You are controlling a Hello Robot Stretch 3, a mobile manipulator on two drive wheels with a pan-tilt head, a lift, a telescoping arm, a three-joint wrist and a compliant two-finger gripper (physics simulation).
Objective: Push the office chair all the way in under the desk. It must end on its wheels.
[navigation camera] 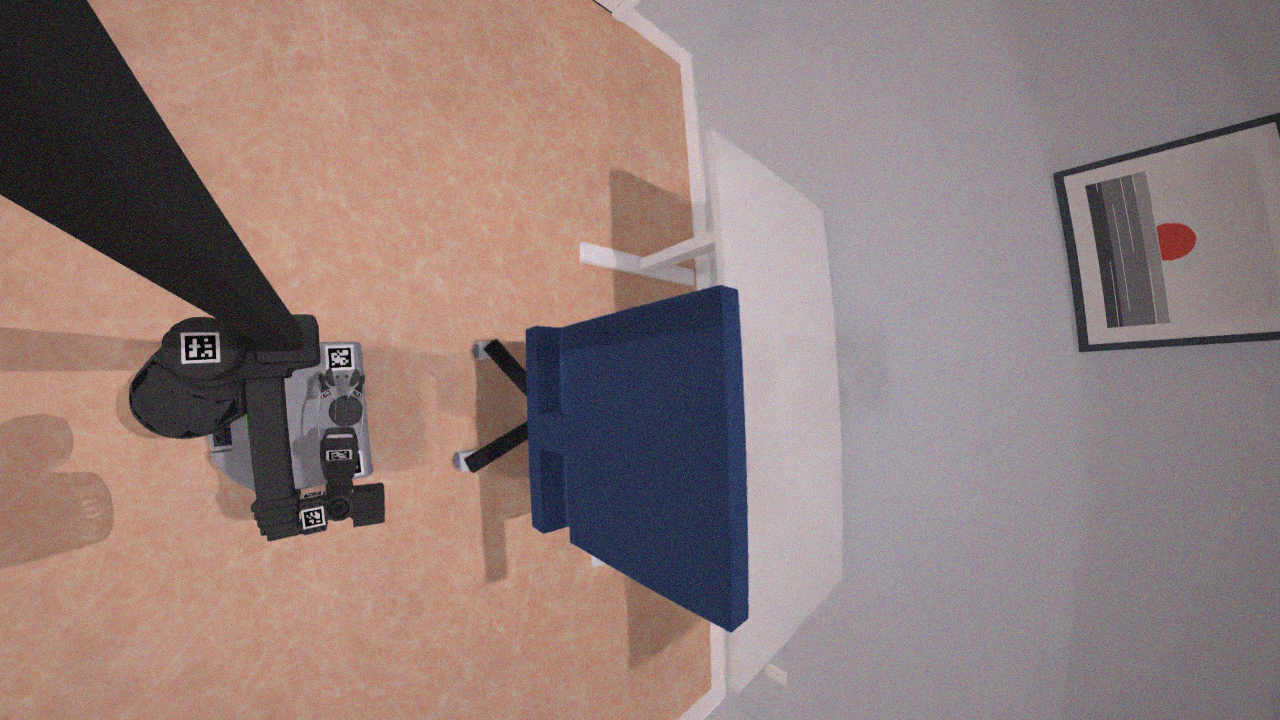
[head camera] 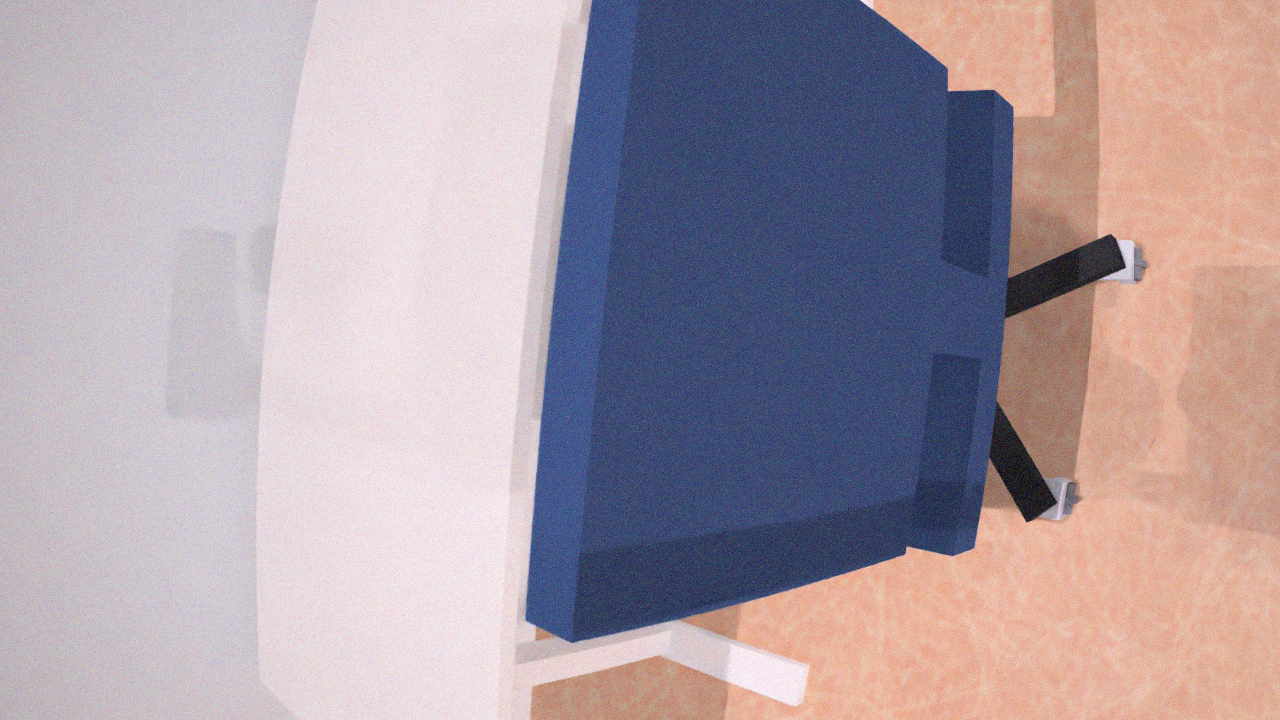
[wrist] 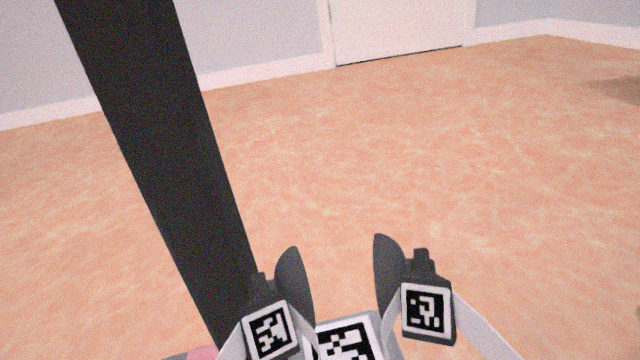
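Where they show: gripper, between the fingertips: (navigation camera: 343,369) (wrist: 339,267); robot's base, origin of its link: (navigation camera: 344,408).
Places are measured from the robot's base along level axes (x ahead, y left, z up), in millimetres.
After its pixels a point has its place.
The blue office chair (head camera: 760,313) @(x 371, y -45, z 850 mm) (navigation camera: 644,429) @(x 371, y -46, z 830 mm) stands upright with its back toward me, close against the front side of the white desk (head camera: 402,268) @(x 1028, y -120, z 720 mm) (navigation camera: 792,402) @(x 1096, y -106, z 720 mm). The top of its backrest overlaps the desk's front edge in the head and navigation views. Two black base legs with grey casters stick out on my side. The seat and the other legs are hidden. My gripper (navigation camera: 341,390) @(x 4, y 96, z 287 mm) (wrist: 339,267) @(x 4, y 96, z 287 mm) is open and empty, folded in over my base and apart from the chair. The chair does not show in the wrist view.
A white desk leg (head camera: 738,667) (navigation camera: 626,259) stands beside the chair. The grey wall (head camera: 116,537) @(x 1584, y 341, z 994 mm) (navigation camera: 948,447) @(x 1547, y -327, z 1086 mm) is behind the desk, with a framed picture (navigation camera: 1127,304) @(x 1548, y 101, z 1558 mm) on it. My dark mast (wrist: 160,150) @(x -67, y 116, z 362 mm) crosses the wrist view, with a white door (wrist: 400,25) @(x 748, y 1941, z 170 mm) far off.
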